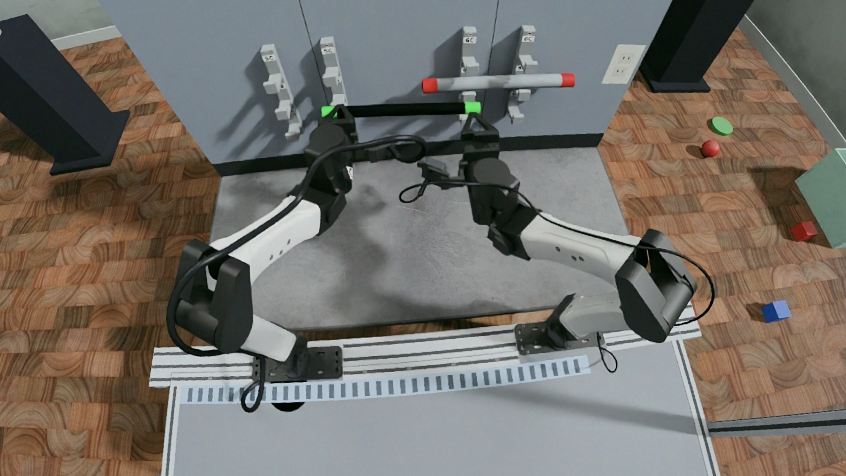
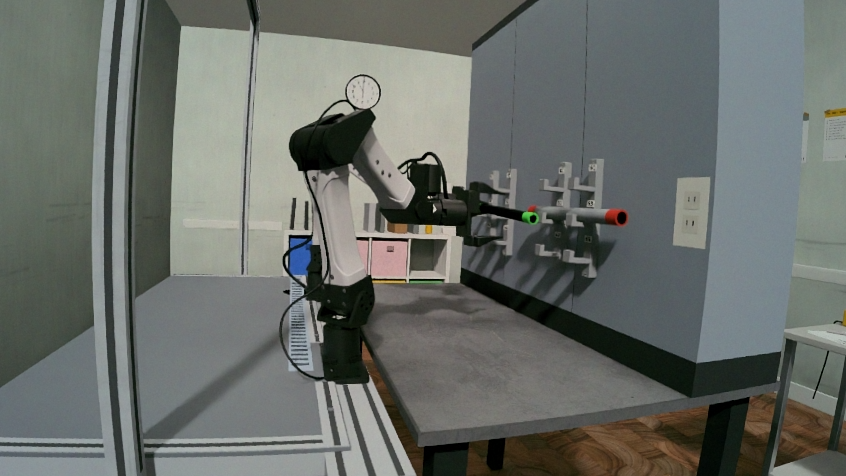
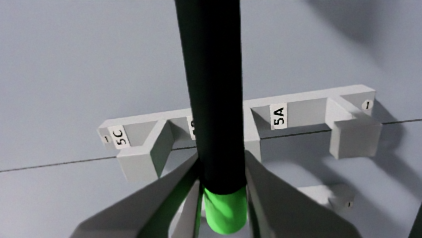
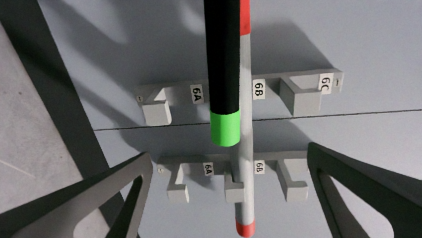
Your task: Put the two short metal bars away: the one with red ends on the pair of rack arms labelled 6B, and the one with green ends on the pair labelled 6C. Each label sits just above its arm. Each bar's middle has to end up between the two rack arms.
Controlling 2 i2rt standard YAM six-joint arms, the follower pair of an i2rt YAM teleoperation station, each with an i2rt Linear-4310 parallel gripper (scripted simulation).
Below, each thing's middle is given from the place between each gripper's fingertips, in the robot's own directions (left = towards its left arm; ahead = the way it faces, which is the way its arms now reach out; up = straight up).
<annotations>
Right now the rack strip (image 2: 561,231) is 13 cm ahead of my right hand, 1 cm to the right of it and 1 cm above it. The rest, counted from my right hand: red-ended bar (image 1: 473,83) 13 cm ahead, 9 cm to the right, 1 cm above; outlet plate (image 2: 699,184) 39 cm to the right, 16 cm ahead, 3 cm above; green-ended bar (image 1: 460,108) 13 cm to the left, 7 cm ahead, 1 cm above.
I see the green-ended bar 120 mm to the right of my left hand and 10 mm below it. From my left hand the other things lie so: red-ended bar (340 mm to the right, 50 mm ahead); then outlet plate (650 mm to the right, 80 mm ahead, 10 mm above); then rack strip (270 mm to the right, 50 mm ahead, 10 mm below).
</annotations>
